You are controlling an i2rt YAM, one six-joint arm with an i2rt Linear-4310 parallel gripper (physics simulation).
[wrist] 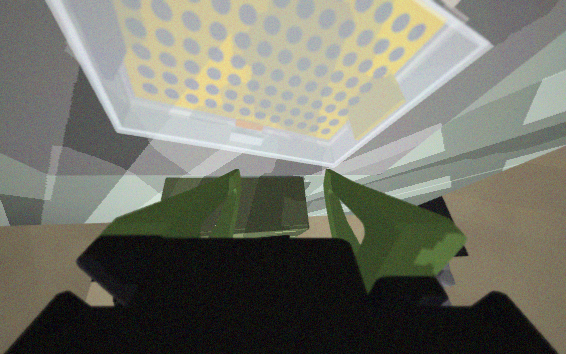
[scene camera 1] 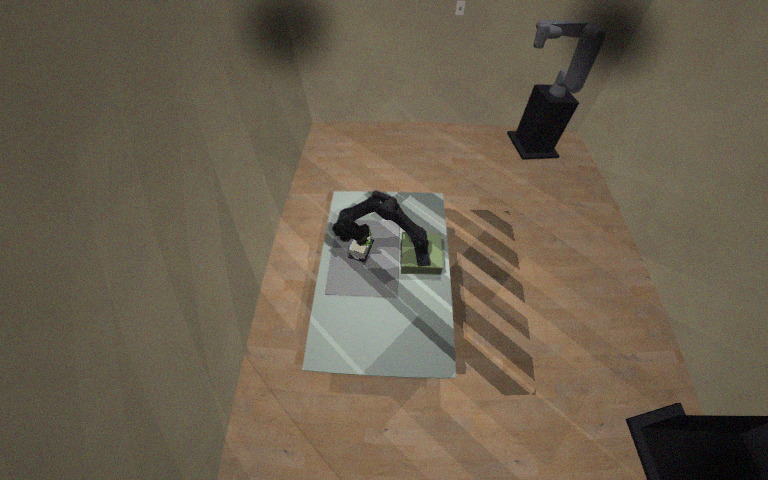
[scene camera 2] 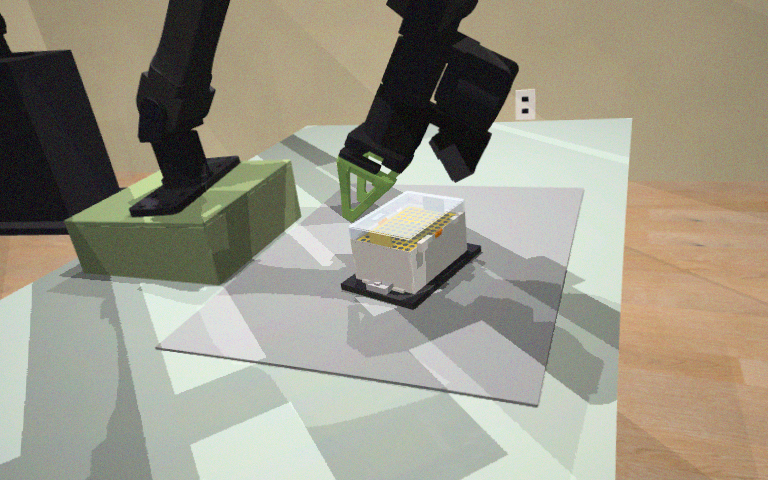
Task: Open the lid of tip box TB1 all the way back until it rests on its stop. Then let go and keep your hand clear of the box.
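Seen in the pictures: gripper, fingertip midpoint: (wrist: 282, 177) (scene camera 1: 371, 240) (scene camera 2: 355, 210); arm's base at its link origin: (scene camera 1: 421, 249) (scene camera 2: 191, 186).
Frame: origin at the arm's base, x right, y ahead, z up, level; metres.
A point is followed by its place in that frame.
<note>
Tip box TB1 (scene camera 1: 359, 250) {x 0.040, y 0.339, z -0.007 m} (scene camera 2: 382, 270) {x 0.148, y 0.309, z -0.056 m} is a pale box with a yellow perforated rack inside, standing on a black base plate (scene camera 2: 415, 302) {x 0.180, y 0.351, z -0.078 m}. Its clear lid (scene camera 2: 403, 221) {x 0.120, y 0.333, z -0.007 m} (wrist: 225, 147) {x 0.065, y 0.302, z -0.007 m} lies closed over the rack. An orange tab (scene camera 2: 438, 232) {x 0.111, y 0.371, z -0.026 m} shows on the box's long side in scene camera 2. My gripper (scene camera 2: 352, 216) {x 0.094, y 0.269, z -0.003 m} (wrist: 282, 177) {x 0.094, y 0.269, z -0.003 m} has green fingers standing apart with nothing between them. The fingertips are by the lid's edge on the side toward the green block, at about lid height. Whether they touch the lid cannot be told. In scene camera 1 the wrist hides the fingers partly.
The box's base plate stands on a thin grey mat (scene camera 1: 362, 283) {x -0.127, y 0.340, z -0.085 m} (scene camera 2: 481, 362) {x 0.272, y 0.428, z -0.084 m} on the pale green table (scene camera 1: 362, 339) {x -0.431, y 0.361, z -0.087 m} (scene camera 2: 317, 452) {x 0.392, y 0.306, z -0.087 m}. The arm's foot is fixed on a green block (scene camera 1: 407, 270) {x -0.095, y 0.087, z -0.045 m} (scene camera 2: 152, 249) {x 0.117, y -0.002, z -0.042 m} (wrist: 275, 200) {x 0.080, y 0.095, z -0.046 m} beside the mat. Another arm stands on a black pedestal (scene camera 1: 546, 121) beyond the table.
</note>
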